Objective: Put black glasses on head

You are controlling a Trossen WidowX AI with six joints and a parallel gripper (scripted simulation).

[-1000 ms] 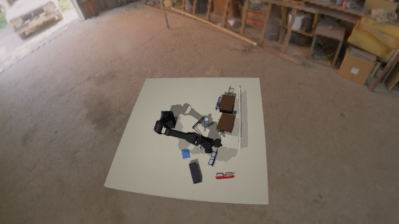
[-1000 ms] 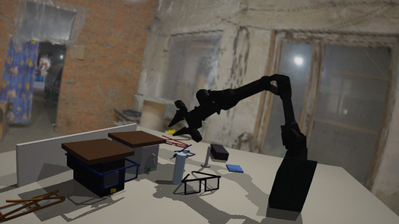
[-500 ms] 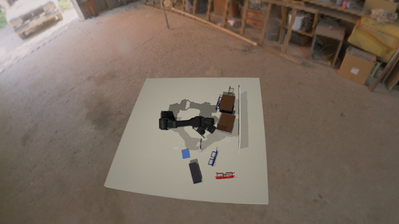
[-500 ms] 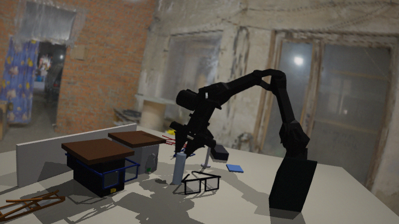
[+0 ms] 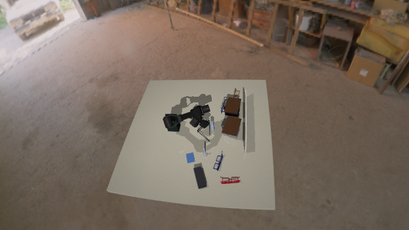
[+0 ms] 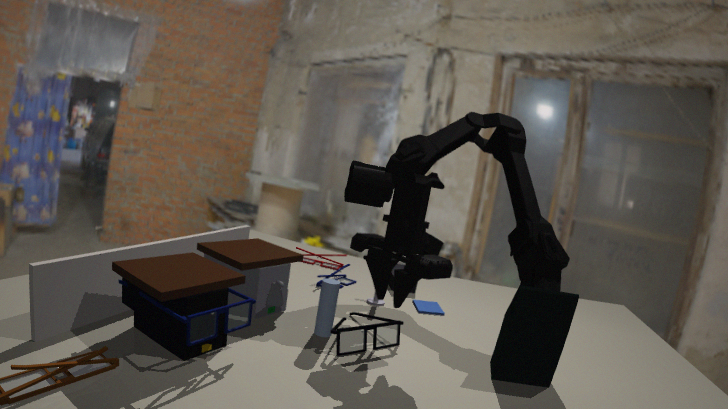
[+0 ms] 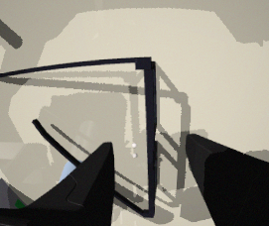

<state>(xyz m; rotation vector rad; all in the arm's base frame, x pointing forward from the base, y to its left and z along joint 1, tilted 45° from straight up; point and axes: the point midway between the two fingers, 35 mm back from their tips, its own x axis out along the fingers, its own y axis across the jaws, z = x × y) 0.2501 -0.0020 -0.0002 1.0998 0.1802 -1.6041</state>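
Right now my gripper tip is 27 cm to the left of the blue cloth, 8 cm above it and 4 cm past it. Also, from my gripper tip: black head: 23 cm to the left, 23 cm ahead, 2 cm below; then pale blue cylinder: 10 cm ahead, 3 cm below, 2 cm to the left; then stand: 22 cm to the right, 7 cm ahead, 6 cm below.
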